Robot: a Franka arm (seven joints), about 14 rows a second.
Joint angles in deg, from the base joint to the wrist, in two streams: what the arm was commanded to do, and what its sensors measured. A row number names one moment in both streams.
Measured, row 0: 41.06, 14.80, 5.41, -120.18, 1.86, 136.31, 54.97
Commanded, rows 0 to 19: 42.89, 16.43, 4.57, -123.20, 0.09, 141.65, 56.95; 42.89, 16.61, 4.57, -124.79, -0.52, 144.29, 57.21; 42.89, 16.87, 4.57, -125.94, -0.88, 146.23, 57.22; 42.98, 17.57, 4.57, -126.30, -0.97, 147.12, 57.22; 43.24, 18.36, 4.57, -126.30, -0.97, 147.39, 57.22; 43.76, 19.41, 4.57, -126.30, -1.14, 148.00, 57.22; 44.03, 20.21, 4.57, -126.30, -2.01, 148.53, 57.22; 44.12, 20.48, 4.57, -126.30, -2.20, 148.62, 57.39; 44.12, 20.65, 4.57, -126.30, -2.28, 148.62, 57.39; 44.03, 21.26, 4.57, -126.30, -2.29, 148.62, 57.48; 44.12, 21.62, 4.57, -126.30, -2.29, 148.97, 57.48; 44.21, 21.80, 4.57, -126.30, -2.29, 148.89, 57.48; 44.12, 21.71, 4.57, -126.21, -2.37, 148.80, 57.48; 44.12, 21.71, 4.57, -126.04, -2.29, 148.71, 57.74; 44.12, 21.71, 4.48, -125.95, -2.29, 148.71, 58.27; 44.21, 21.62, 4.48, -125.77, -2.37, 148.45, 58.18; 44.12, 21.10, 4.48, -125.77, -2.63, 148.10, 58.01; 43.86, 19.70, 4.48, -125.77, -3.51, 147.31, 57.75; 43.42, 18.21, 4.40, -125.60, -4.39, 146.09, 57.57; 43.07, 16.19, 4.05, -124.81, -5.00, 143.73, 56.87
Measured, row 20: 43.42, 20.25, 4.91, -125.94, -2.32, 147.46, 56.53
